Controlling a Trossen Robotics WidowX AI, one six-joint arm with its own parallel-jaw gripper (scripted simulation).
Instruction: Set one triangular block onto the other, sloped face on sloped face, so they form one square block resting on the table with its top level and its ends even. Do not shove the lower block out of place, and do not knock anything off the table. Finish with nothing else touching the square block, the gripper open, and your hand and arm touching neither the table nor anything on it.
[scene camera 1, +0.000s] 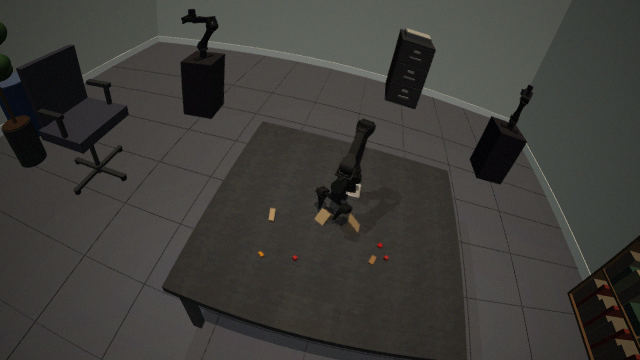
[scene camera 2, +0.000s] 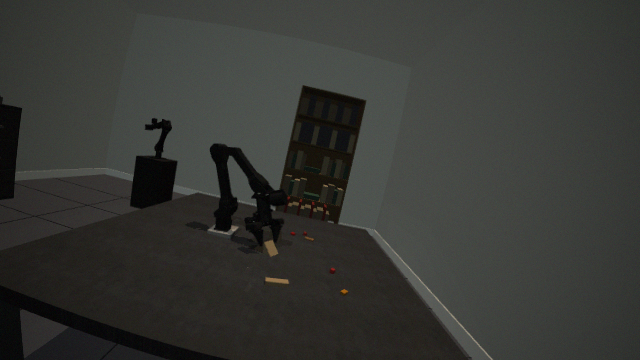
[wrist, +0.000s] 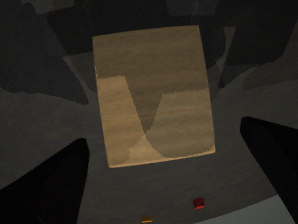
Labels:
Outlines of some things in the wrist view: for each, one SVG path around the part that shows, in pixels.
The gripper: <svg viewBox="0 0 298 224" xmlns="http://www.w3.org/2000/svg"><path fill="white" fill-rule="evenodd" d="M85 137L74 140L72 144L68 144L60 152L56 152L52 157L48 157L39 167L35 167L29 173L25 173L23 177L19 177L19 180L15 180L15 183L4 186L4 189L0 190L0 224L77 224L77 214L80 212L81 197L84 194L85 179L89 168L89 148ZM242 117L239 132L241 132L243 140L245 140L246 147L249 147L251 155L253 155L255 161L258 161L259 167L265 172L265 176L267 176L271 185L274 186L275 192L278 193L283 204L286 205L285 208L293 216L291 218L293 218L295 224L298 224L298 129L286 127L283 124L270 123L270 121L254 119L254 117Z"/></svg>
A tan triangular block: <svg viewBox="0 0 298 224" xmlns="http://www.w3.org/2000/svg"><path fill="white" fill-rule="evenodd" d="M197 24L194 24L194 26L153 28L153 30L92 36L98 103L100 103L102 131L104 131L106 159L108 159L109 168L160 163L160 161L205 156L216 152L204 45L201 44L200 26L197 26Z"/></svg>

